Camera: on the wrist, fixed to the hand. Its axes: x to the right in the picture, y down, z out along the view.
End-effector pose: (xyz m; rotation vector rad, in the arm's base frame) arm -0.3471 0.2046 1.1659 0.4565 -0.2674 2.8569
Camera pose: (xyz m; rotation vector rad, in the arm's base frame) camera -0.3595 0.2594 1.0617 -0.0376 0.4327 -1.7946
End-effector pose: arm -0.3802 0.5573 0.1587 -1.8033 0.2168 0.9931
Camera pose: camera -0.3092 0.4754 0.2062 -1.4710 1.8282 1.9231
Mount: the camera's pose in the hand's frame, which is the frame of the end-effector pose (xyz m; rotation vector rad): -0.0115 -0.0344 -0.1127 -0.0347 0.0621 1.5739
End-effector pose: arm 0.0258 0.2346 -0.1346 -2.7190 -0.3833 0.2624
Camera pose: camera 0.0333 0.2231 -0.0170 -2.3800 1.7977 0.5202
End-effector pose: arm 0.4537 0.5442 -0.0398 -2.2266 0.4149 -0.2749
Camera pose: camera 0.4126 0.4899 0.0571 -1.3247 1.9606 0.5062
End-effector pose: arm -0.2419 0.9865 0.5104 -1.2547 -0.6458 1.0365
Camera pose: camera -0.1402 0.9264 0.5187 -1.7769 0.5831 2.1928
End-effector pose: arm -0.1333 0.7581 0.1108 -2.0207 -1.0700 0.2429
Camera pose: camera -0.1046 0.6952 0.2069 -2.4223 0.7696 0.9085
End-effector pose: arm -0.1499 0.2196 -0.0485 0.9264 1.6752 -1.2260
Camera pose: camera -0.1994 0.3189 -0.0072 1.6974 0.5249 -0.0608
